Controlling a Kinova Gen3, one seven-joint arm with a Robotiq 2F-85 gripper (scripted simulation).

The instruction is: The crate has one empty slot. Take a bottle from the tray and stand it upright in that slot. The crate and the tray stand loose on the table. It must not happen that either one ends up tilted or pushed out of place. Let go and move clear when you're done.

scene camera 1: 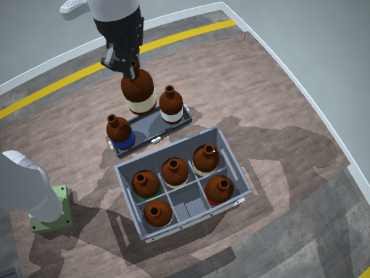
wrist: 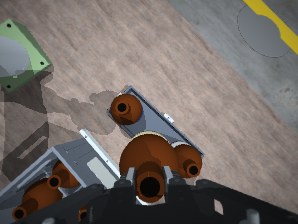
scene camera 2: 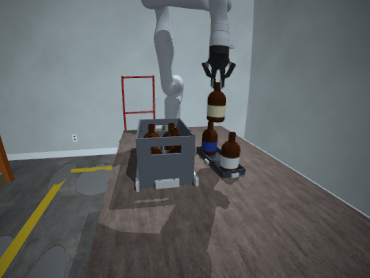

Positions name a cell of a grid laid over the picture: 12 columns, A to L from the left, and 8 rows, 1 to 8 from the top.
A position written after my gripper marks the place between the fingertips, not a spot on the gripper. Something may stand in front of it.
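Tray (scene camera 1: E4), (wrist: G5). Crate (scene camera 2: F5). My gripper (scene camera 1: E3), (scene camera 2: H3), (wrist: G7).
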